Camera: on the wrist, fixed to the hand. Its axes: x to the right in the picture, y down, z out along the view.
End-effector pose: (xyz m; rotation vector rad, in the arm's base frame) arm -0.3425 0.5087 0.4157 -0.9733 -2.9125 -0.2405
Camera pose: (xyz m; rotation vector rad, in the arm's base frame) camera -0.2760 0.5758 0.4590 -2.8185 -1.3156 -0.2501
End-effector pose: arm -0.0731 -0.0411 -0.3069 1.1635 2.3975 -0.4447
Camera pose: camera 0.0025 0.0266 -0.2844 2.3216 0.7719 0.2189
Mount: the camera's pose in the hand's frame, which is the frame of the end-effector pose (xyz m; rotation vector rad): -0.0087 0.0985 -0.0321 -0.1503 -0.1076 1.6073
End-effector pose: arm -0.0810 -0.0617 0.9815 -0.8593 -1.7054 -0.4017
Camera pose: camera 0.0128 -0.0191 0.9675 -2.0219 -0.6254 0.6285
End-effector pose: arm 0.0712 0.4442 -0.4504 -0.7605 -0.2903 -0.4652
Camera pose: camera 0.1160 0.4859 -0.5345 -0.9287 0.3043 1.0830
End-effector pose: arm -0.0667 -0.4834 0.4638 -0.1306 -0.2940 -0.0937
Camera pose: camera -0.0550 -0.3901 0.4195 -0.4863 -0.2194 1.4906
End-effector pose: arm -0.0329 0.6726 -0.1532 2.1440 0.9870 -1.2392
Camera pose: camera 0.0578 0.6298 -0.1259 1.7948 -0.6948 -0.3678
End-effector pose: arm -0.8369 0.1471 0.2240 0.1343 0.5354 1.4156
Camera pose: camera -0.9400 0.1482 0.2377 0.6030 0.1389 2.9677
